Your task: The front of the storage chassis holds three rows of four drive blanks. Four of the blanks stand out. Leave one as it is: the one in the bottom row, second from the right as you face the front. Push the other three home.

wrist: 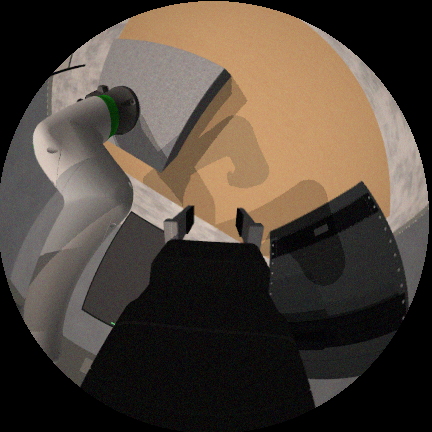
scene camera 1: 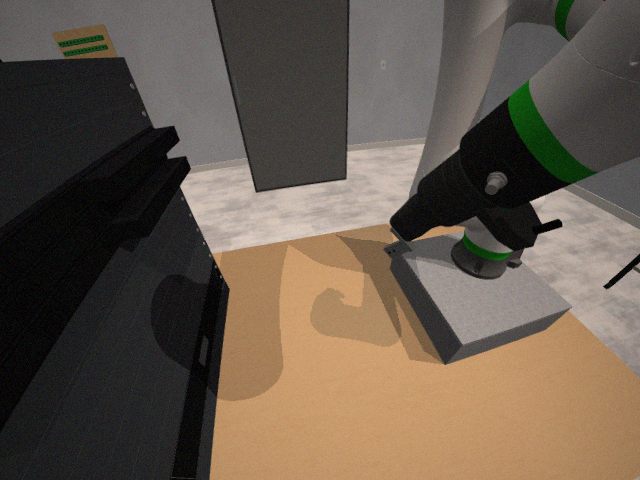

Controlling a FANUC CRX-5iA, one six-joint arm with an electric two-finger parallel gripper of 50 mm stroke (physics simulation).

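Frame: origin at the arm's base, x ahead, y left, z up, level; metres.
Seen in the pictures: gripper, fingertip midpoint: (wrist: 214,215) (scene camera 1: 396,242); arm's base, origin of the base link: (wrist: 119,109) (scene camera 1: 477,259).
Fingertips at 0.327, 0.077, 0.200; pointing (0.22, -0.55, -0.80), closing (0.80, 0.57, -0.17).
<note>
Offsets run from my fingertips to a thing's top centre, as dx, dy, dz. "spot": to the spot under its first point. Level surfaces: height alone.
The storage chassis {spot: +0.417, +0.107, +0.020} (scene camera 1: 129,330) (wrist: 365,260) is dark, at the left in the scene view and at the lower right in the wrist view. Two dark bar-like parts stand out at its edge in the scene view, an upper one {spot: +0.368, -0.137, +0.190} (scene camera 1: 166,136) and a lower one {spot: +0.367, -0.132, +0.137} (scene camera 1: 178,167). The rows are too dark and too steeply angled to tell which blanks stand out; the bottom-row blank to be left cannot be made out. My gripper (scene camera 1: 399,245) (wrist: 214,215) is open and empty, well apart from the chassis, near the grey base block.
The grey base block (scene camera 1: 496,310) (wrist: 160,80) stands on the wooden table {dz -0.315} (scene camera 1: 361,413) (wrist: 320,110) and carries the arm's base. A tall grey cabinet (scene camera 1: 289,93) (wrist: 125,270) stands behind. The arm's shadow falls on the table and chassis.
</note>
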